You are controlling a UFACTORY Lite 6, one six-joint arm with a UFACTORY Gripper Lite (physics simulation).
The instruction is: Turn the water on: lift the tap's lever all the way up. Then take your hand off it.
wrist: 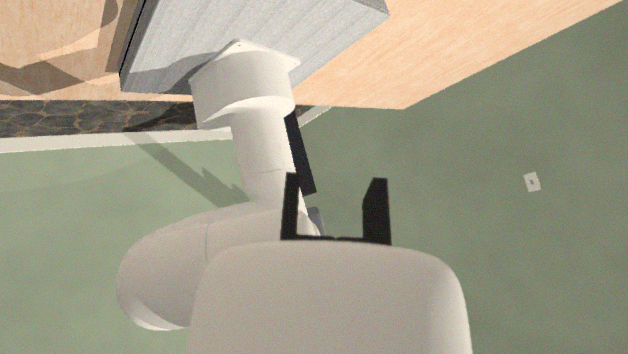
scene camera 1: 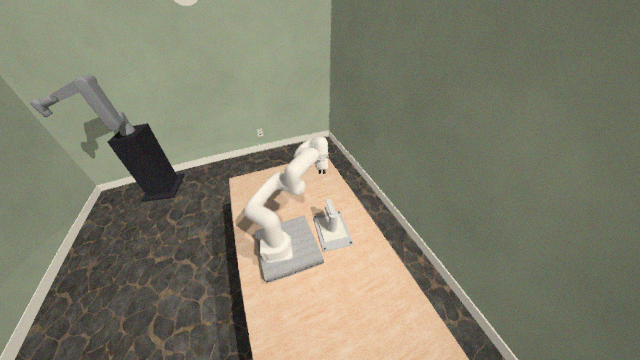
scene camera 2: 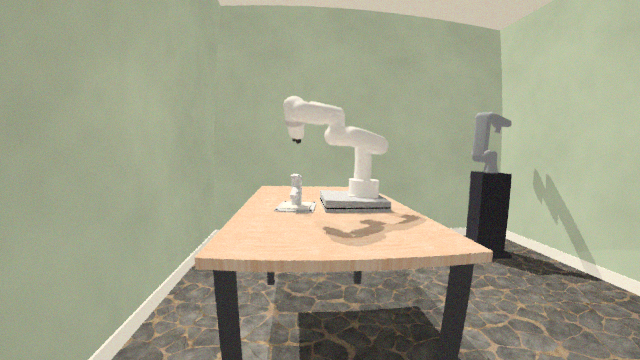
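Where they show: end effector, tool point: (wrist: 333, 215) (scene camera 1: 322, 171) (scene camera 2: 296, 139); arm's base, origin of the base link: (wrist: 245, 69) (scene camera 1: 279, 249) (scene camera 2: 361, 195).
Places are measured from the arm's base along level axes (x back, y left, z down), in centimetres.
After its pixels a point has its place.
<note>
The pale grey tap (scene camera 1: 332, 223) @(x -29.1, y 7.3, z -4.6 cm) (scene camera 2: 296, 196) @(x -27.9, y 21.1, z -1.5 cm) stands upright on its flat base plate (scene camera 1: 336, 246) @(x -29.6, y -1.5, z 4.5 cm) beside the robot's base. Its lever (scene camera 1: 328, 202) @(x -29.0, y 17.3, z -10.2 cm) (scene camera 2: 296, 176) @(x -28.4, y 18.7, z -9.8 cm) is at the top of the tap; it looks small in both scene views, and its exact angle is hard to tell. My gripper (scene camera 1: 322, 172) @(x -27.2, y 25.8, z -25.2 cm) (scene camera 2: 297, 142) (wrist: 334, 178) @(x -27.2, y 25.8, z -25.2 cm) is open, its two black fingers apart with nothing between them. It hangs well above the tap, pointing down and touching nothing. The tap does not show in the wrist view.
My arm's base stands on a grey block (scene camera 1: 306, 250) @(x -13.4, y -3.4, z -0.5 cm) (scene camera 2: 336, 201) @(x -11.1, y 18.6, z 0.4 cm) (wrist: 320, 30) @(x -13.1, y -2.7, z -0.4 cm) on the wooden table (scene camera 1: 345, 300) @(x -27.1, y -29.0, z 5.4 cm) (scene camera 2: 280, 240) @(x -24.9, y 62.5, z 5.4 cm) (wrist: 400, 55) @(x -12.1, y -37.5, z 5.4 cm), close beside the tap's plate. A grey arm (scene camera 1: 97, 100) (scene camera 2: 481, 135) on a black pedestal (scene camera 1: 147, 165) (scene camera 2: 490, 205) stands away from the table.
</note>
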